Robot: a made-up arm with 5 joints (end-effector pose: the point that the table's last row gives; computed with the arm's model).
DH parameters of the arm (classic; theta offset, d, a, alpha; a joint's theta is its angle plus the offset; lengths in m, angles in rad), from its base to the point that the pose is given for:
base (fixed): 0 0 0.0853 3.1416
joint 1: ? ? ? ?
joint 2: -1.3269 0 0.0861 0
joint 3: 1.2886 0 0.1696 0
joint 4: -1.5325 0.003 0 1.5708
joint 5: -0.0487 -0.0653 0 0
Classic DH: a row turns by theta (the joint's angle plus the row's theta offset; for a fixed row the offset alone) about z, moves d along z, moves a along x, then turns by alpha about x.
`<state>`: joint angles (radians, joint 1 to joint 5).
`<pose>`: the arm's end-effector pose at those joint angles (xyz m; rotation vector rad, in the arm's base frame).
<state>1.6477 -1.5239 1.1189 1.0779 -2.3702</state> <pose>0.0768 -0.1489 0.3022 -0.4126 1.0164 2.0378</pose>
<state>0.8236 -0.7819 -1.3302 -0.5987 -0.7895</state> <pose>-0.0274 0.1260 0.4886 -0.0158 2.1663 -1.0255</pose>
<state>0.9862 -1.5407 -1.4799 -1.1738 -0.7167</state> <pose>-0.0540 0.2159 0.2261 0.0649 0.5855 -1.7078</pose>
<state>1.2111 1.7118 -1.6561 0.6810 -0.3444</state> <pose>0.2025 -0.3032 0.1663 -0.3681 -0.8492 -1.5017</pose>
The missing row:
joint 1: 0 -0.2455 0.0273 1.5708
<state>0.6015 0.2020 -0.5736 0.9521 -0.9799</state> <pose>0.3134 -0.1529 0.3550 0.2331 -1.0750 -1.4824</pose>
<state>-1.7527 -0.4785 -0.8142 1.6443 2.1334</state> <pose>0.0627 0.1065 0.4715 0.2537 1.5144 -2.0671</pose>
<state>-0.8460 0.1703 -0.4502 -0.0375 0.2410</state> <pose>0.2721 0.2154 0.3978 0.6264 -1.8477 0.7009</pose>
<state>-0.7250 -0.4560 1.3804 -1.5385 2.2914</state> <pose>0.2104 0.1148 0.2359 -1.8717 -1.9738 1.4051</pose>
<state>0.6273 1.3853 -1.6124 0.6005 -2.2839</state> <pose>0.3605 -0.1958 0.2611 1.2732 -1.1125 -2.4680</pose>
